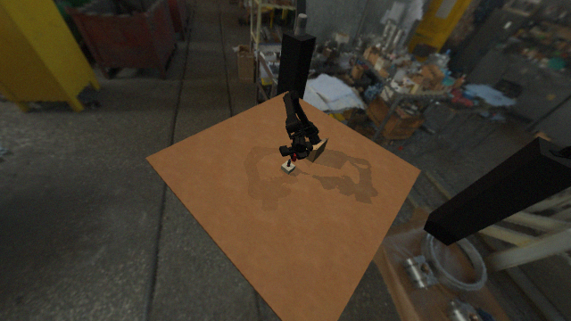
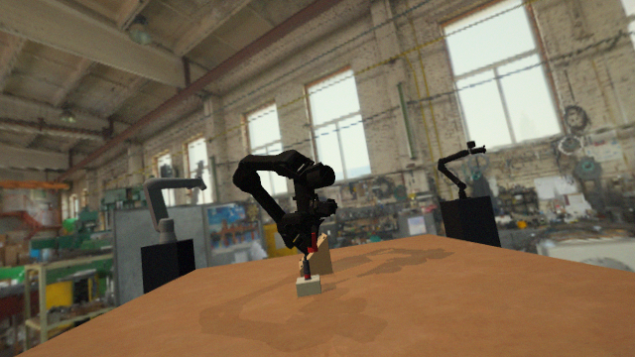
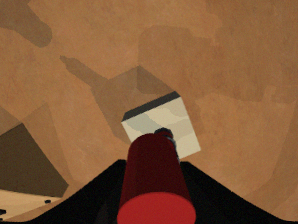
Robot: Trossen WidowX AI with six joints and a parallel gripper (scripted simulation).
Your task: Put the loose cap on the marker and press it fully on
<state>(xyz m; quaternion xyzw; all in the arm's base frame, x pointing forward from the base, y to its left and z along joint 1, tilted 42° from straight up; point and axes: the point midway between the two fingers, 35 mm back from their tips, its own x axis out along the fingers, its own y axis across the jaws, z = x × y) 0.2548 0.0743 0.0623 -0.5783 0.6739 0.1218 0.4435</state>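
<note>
Now: gripper tip 2 cm to the left of the holder block and 10 cm above it. From my gripper tip the other things lie so: red cap (1 cm above).
</note>
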